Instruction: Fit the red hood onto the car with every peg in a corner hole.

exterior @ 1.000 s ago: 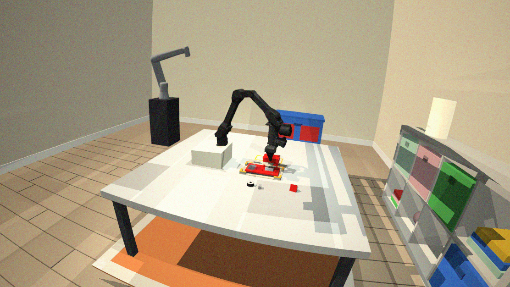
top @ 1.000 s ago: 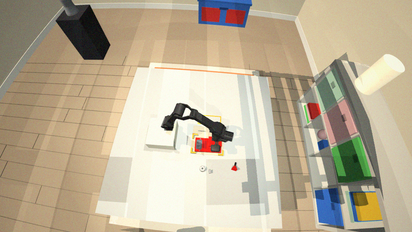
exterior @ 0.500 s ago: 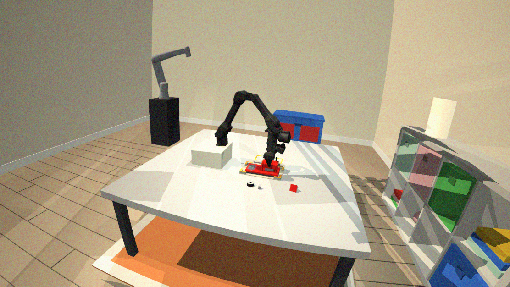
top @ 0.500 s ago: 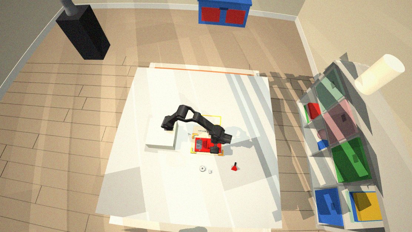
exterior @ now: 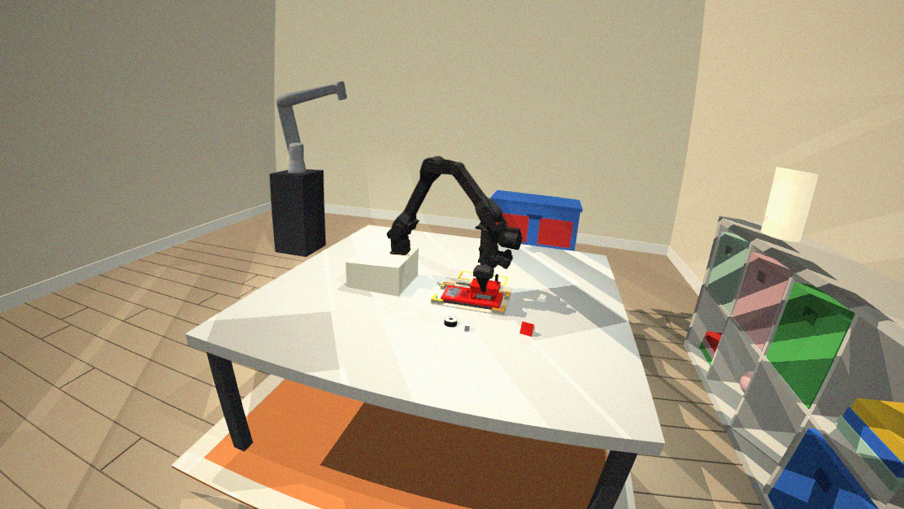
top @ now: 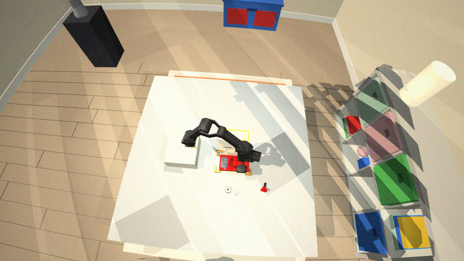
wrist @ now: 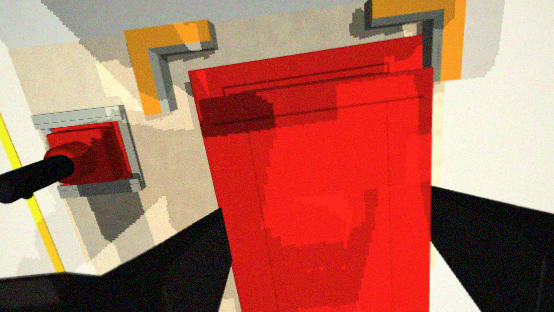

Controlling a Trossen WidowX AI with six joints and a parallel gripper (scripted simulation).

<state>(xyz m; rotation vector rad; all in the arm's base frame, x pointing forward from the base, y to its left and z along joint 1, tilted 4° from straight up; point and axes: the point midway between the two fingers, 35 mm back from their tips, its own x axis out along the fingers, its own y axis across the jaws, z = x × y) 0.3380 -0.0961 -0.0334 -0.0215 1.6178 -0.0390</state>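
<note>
Now: the grey engine block 30 mm below my gripper tip. The rest, counted from my gripper tip: red hood (10 mm above).
</note>
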